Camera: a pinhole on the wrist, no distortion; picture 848 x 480 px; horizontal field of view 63.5 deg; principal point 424.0 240.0 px. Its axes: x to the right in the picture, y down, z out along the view. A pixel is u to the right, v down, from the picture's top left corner.
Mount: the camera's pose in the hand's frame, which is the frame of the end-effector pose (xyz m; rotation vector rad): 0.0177 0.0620 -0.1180 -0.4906 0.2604 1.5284
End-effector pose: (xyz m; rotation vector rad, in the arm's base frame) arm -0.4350 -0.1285 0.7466 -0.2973 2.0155 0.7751
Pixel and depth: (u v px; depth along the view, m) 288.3 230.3 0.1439
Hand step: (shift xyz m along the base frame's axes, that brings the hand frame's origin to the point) -0.0349 0.0929 0.0349
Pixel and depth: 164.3 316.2 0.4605
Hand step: 0.2437 0.3065 0.0007
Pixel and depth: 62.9 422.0 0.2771
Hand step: 0.1496 0.1495 0.0388
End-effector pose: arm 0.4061 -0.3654 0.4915 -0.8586 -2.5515 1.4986
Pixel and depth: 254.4 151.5 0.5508
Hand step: -0.0605 -0.2690 -0.3927
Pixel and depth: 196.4 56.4 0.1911
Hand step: -0.0196 -0.0132 -0.1319
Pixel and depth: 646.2 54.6 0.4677
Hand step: 0.0314 0.0062 -0.4862
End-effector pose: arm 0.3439 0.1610 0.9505 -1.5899 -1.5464 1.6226
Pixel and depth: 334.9 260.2 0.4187
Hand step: -0.1400 -0.2254 -0.2219
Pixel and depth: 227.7 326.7 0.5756
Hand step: -0.2837 -0.3652 -0.2056
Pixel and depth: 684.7 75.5 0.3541
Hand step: -0.0021 -0.1192 -0.3603
